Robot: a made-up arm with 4 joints.
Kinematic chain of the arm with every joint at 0, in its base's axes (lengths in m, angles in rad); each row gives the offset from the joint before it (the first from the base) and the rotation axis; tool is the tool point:
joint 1: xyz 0 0 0.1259 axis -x
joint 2: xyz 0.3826 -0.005 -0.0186 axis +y
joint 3: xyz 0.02 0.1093 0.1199 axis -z
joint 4: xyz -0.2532 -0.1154 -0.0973 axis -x
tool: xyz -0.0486 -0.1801 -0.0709
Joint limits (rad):
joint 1: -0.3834..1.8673
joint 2: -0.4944..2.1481
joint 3: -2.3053..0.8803
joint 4: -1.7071..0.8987
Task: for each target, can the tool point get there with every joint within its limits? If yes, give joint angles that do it. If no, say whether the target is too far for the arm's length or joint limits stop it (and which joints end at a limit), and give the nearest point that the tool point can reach.
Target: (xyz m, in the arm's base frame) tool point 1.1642 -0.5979 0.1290
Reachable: no: too far | nearest point 0.7520 -0.2935 0.1251 | short by 0.512 m
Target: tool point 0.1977 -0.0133 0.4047
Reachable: yes | joints 0.9382 0.4162 -0.1346 0.6937
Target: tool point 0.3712 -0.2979 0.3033
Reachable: yes | joints 1.0232 1.5214 -1.0709 0.1615
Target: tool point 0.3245 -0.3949 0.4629
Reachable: no: joint limits stop it (at a limit: joint 1) | nearest point 0.3355 -0.3302 0.3788 | short by 0.107 m
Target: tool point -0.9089 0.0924 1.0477
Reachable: no: too far | nearest point 0.0378 0.0601 0.3716 | short by 1.164 m
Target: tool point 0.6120 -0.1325 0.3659
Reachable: yes | joints 1.4597 0.1086 -1.3519 -0.0721
